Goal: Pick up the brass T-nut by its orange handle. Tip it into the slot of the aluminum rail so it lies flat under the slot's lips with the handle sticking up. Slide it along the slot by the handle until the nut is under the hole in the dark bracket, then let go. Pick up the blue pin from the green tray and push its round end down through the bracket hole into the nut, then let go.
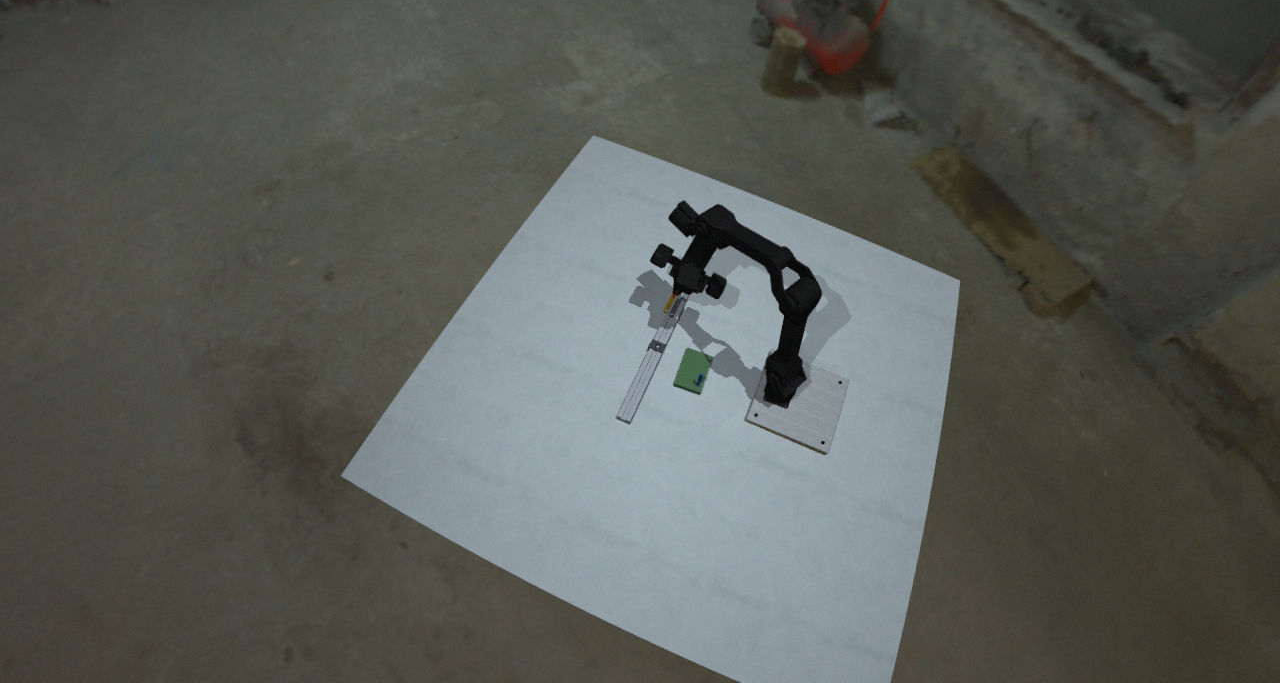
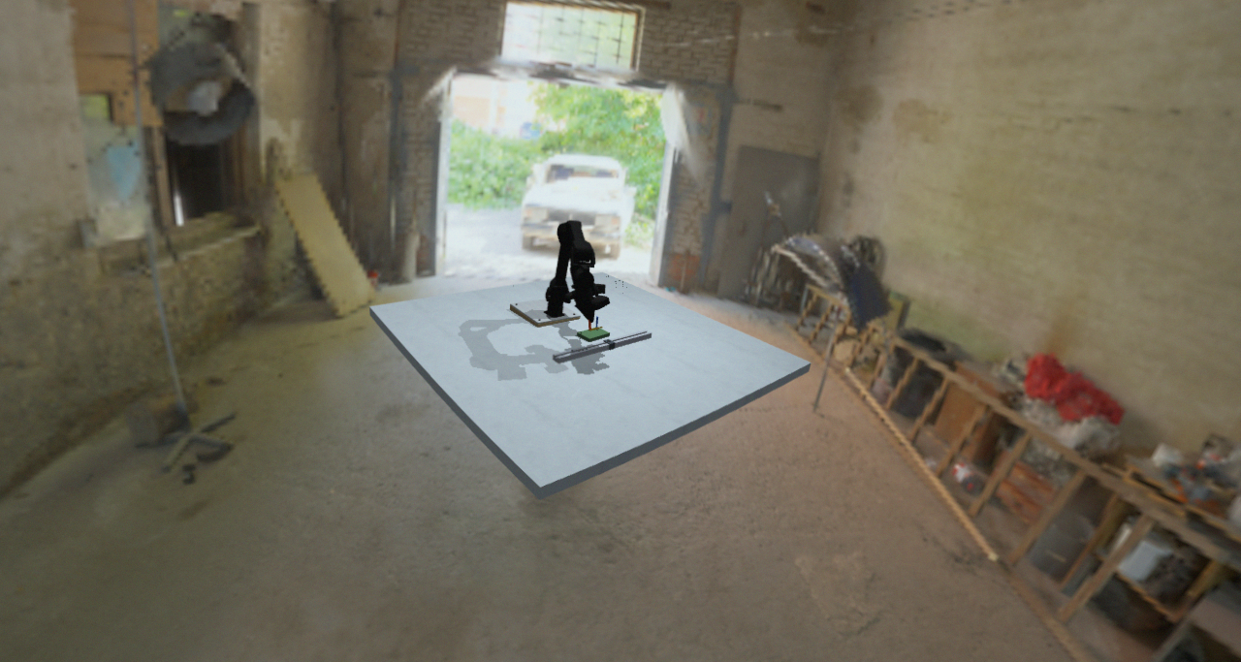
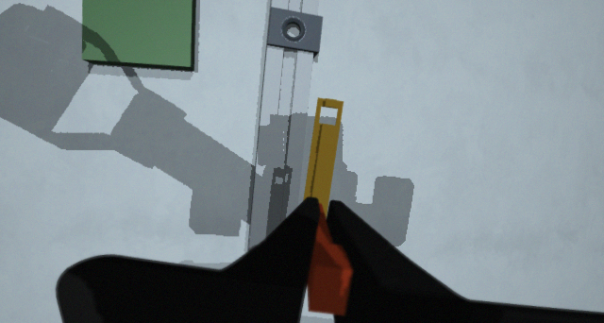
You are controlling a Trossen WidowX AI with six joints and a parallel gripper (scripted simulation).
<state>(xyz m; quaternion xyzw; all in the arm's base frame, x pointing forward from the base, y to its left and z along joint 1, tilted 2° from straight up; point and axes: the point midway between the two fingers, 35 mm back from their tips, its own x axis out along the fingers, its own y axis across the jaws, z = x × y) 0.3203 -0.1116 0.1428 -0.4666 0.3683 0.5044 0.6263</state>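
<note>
Right now my gripper tip is 20 mm to the right of the brass T-nut. From my gripper tip the other things lie so: aluminum rail (100 mm to the left, 110 mm below); then green tray (120 mm behind, 140 mm to the left, 110 mm below); then blue pin (130 mm behind, 160 mm to the left, 90 mm below).
</note>
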